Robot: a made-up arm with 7 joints.
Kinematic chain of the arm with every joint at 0, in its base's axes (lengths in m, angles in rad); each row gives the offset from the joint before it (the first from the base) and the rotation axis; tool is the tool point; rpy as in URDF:
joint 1: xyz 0 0 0.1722 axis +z
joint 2: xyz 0 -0.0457 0.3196 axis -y
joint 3: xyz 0 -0.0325 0.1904 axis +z
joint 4: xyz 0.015 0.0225 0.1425 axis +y
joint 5: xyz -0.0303 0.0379 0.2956 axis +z
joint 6: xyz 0 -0.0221 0.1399 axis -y
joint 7: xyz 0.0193 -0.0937 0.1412 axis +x
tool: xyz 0 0 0 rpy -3.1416 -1.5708 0
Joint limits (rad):
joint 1: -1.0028..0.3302
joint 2: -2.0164..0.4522
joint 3: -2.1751..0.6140
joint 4: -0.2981..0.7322
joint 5: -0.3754..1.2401
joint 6: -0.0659..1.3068
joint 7: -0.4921..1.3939
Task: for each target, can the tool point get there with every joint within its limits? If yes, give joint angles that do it. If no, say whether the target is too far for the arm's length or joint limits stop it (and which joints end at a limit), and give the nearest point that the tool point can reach.
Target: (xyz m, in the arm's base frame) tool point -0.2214 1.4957 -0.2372
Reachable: no: too far | nearest point 0.3806 0.3742 -0.1278 | short by 1.278 m
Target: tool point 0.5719 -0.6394 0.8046
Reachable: yes | joints -0.7077 -1.2259 -0.2620 -0.1033 1.0328 0.4472 0.2010
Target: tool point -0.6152 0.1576 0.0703
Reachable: no: joint limits stop it (at a limit: joint 2, joint 3, joint 4, joint 5, joint 6) | nearest point -0.6263 0.1604 0.9693 | short by 0.899 m
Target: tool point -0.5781 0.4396 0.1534
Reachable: no: joint limits stop it (at a limit: joint 1, joint 2, joint 3, joint 4, joint 5, joint 6) | nearest point -0.5749 0.2959 0.9693 | short by 0.828 m
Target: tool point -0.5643 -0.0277 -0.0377
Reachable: no: joint limits stop it (at a limit: joint 1, joint 2, joint 4, joint 5, joint 6) | nearest point -0.0386 -0.5785 -0.1582 | short by 0.771 m
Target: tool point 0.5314 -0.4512 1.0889
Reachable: yes | joints -0.5414 -0.8721 -0.7277 -0.0694 0.7760 0.2703 0.3704
